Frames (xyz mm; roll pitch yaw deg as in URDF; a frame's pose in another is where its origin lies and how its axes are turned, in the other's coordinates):
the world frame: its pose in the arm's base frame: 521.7 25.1 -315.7 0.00 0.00 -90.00
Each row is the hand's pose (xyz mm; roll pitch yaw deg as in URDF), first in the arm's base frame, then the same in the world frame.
Working: the arm's base frame: its pose in the world frame: 25.1 -521.7 315.7 0.00 0.00 90.00

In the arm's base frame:
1: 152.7 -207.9 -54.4 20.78 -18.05 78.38
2: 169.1 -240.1 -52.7 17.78 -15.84 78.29
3: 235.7 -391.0 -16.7 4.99 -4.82 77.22
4: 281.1 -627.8 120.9 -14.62 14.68 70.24
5: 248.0 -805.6 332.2 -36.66 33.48 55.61
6: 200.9 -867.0 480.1 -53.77 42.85 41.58
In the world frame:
1: 233.0 -369.0 261.3 20.78 -18.05 168.38
2: 265.2 -352.6 263.0 17.78 -15.84 168.29
3: 416.1 -286.0 299.0 4.99 -4.82 167.22
4: 652.9 -240.6 436.6 -14.62 14.68 160.24
5: 830.7 -273.7 647.9 -36.66 33.48 145.61
6: 892.1 -320.8 795.8 -53.77 42.85 131.58

